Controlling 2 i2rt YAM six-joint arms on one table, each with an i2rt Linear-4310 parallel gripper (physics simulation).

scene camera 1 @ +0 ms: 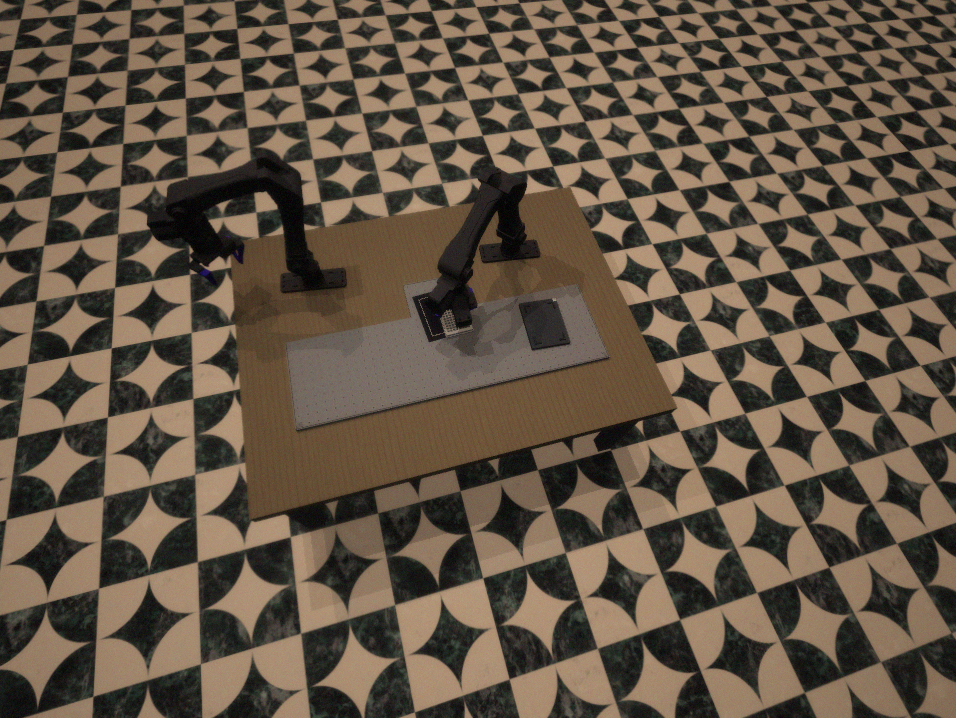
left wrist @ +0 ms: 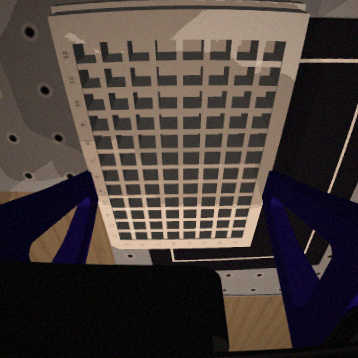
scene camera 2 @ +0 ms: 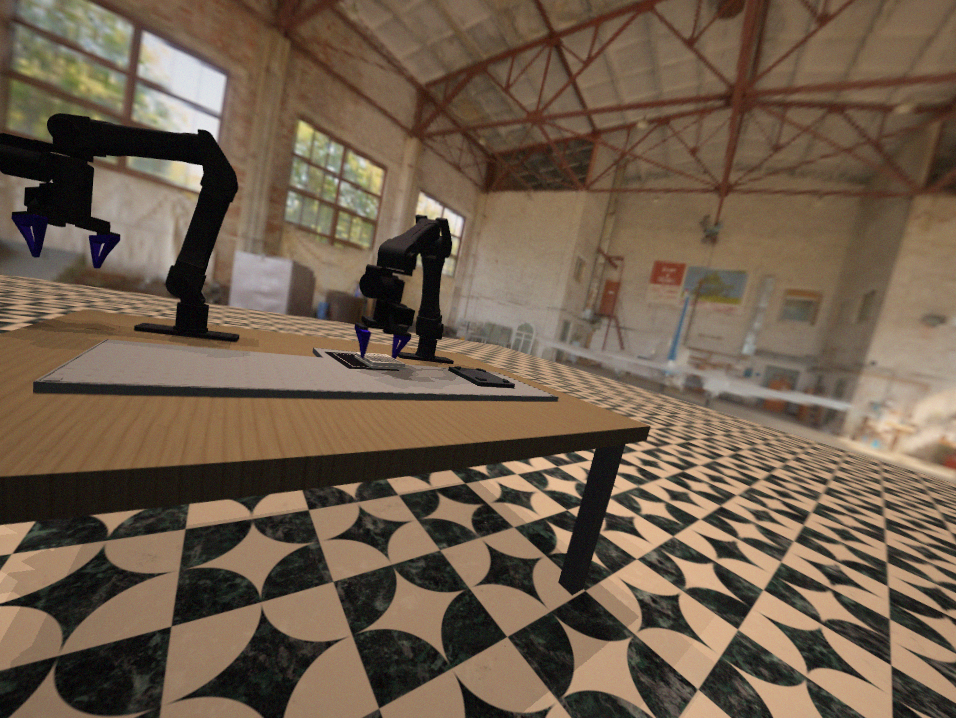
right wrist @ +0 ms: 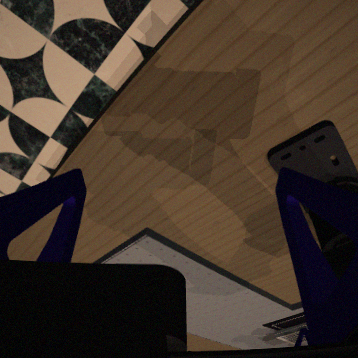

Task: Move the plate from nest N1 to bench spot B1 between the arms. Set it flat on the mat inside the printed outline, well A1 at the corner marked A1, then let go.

Scene:
My left gripper point(scene camera 2: 378, 358) grips a well plate point(left wrist: 179, 117), which still rests on a black pad with printed outline point(scene camera 1: 432, 325). My right gripper point(scene camera 2: 68, 263) is open, with nothing in its grasp.

